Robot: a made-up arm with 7 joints.
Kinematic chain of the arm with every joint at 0, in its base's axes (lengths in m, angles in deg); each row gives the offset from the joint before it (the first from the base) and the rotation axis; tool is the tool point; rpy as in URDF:
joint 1: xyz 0 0 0.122 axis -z
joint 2: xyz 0 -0.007 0.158 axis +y
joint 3: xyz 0 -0.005 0.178 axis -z
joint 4: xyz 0 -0.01 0.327 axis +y
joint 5: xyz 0 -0.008 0.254 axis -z
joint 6: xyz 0 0 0.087 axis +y
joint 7: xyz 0 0 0.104 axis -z
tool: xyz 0 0 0 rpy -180 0 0
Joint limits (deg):
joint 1: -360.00..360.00
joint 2: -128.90..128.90
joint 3: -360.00..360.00
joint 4: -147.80..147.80
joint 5: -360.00..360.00
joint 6: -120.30..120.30
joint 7: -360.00..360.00
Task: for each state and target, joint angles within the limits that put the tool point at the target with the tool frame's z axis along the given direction. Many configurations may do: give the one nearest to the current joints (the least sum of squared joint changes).
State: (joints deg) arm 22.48 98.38 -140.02 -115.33 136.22 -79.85 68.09
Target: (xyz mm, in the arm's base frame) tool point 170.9 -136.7 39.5 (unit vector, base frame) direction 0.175 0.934 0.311
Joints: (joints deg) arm 4.35 97.30 -170.23 -147.80 112.90 -72.06 68.09
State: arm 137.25 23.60 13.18 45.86 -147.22 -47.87 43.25
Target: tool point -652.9 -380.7 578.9 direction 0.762 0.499 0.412
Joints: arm 152.33 39.95 -10.86 57.89 -161.62 -17.43 43.25
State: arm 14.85 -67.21 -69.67 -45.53 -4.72 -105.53 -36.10
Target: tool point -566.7 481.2 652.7 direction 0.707 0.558 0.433
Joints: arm 54.84 -59.01 -66.75 -13.57 -2.13 -91.82 -36.10
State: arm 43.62 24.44 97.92 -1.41 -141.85 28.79 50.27
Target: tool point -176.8 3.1 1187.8 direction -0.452 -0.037 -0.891
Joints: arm 11.67 -13.07 106.79 6.90 -124.97 43.30 50.27
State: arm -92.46 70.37 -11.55 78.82 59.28 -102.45 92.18
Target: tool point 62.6 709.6 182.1 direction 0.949 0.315 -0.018
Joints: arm -84.54 77.82 13.05 51.71 97.66 -118.88 92.18
